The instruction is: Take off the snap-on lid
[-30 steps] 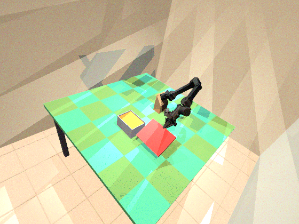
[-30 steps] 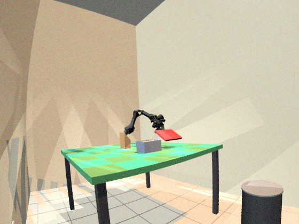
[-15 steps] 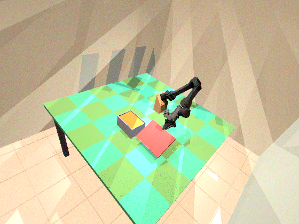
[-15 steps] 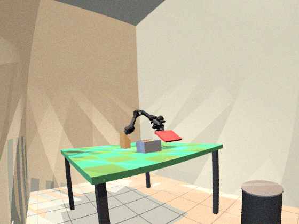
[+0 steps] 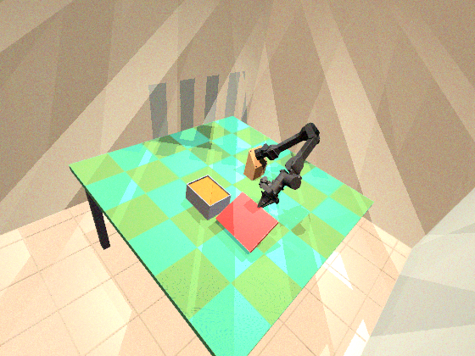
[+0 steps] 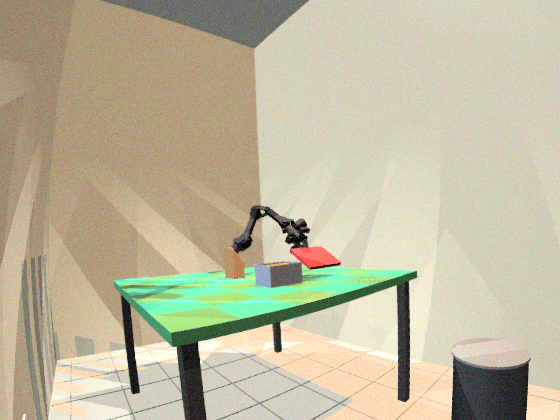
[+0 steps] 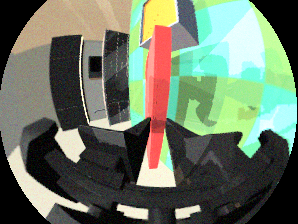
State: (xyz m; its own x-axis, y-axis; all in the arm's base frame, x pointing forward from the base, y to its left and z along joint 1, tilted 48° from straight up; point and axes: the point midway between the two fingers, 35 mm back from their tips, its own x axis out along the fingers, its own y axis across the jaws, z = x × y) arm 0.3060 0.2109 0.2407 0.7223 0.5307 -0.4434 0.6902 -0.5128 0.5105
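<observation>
My gripper tip is now 7 cm short of the red lid and 4 cm above it. The rest, counted from my gripper tip: storage box (9 cm ahead, 26 cm to the right, 10 cm below).
</observation>
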